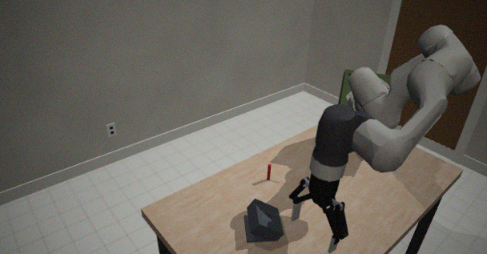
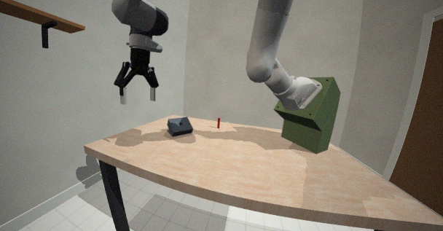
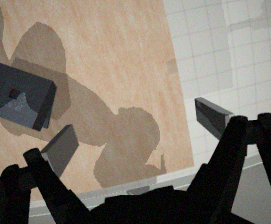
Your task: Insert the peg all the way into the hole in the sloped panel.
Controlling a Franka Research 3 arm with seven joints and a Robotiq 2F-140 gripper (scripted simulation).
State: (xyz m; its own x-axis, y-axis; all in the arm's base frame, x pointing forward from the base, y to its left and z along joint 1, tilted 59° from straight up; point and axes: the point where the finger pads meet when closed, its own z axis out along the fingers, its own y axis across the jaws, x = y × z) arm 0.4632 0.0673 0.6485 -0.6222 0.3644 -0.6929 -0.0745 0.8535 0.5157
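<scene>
Now: the peg 480 mm to the right of my hand, 190 mm below it and 190 mm behind it.
</scene>
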